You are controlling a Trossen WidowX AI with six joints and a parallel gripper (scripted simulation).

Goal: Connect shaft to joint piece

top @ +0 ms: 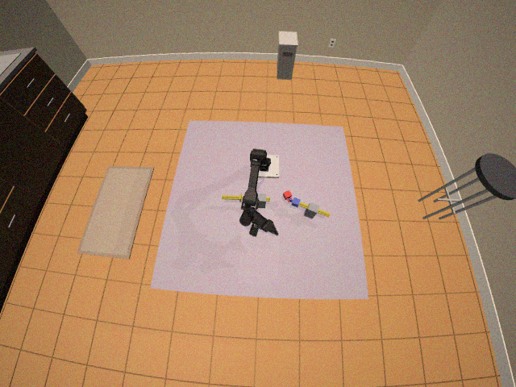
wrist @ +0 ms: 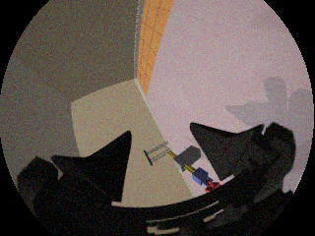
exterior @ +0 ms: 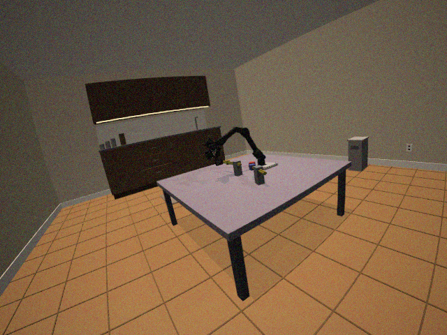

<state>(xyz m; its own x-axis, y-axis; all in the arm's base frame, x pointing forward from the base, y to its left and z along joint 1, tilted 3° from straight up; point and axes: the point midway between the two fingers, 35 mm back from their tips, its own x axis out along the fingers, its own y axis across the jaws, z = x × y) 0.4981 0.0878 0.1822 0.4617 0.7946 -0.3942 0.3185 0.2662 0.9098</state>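
The red square joint piece lies 27 cm behind my gripper tip, 6 cm to the left of it and 9 cm below it.
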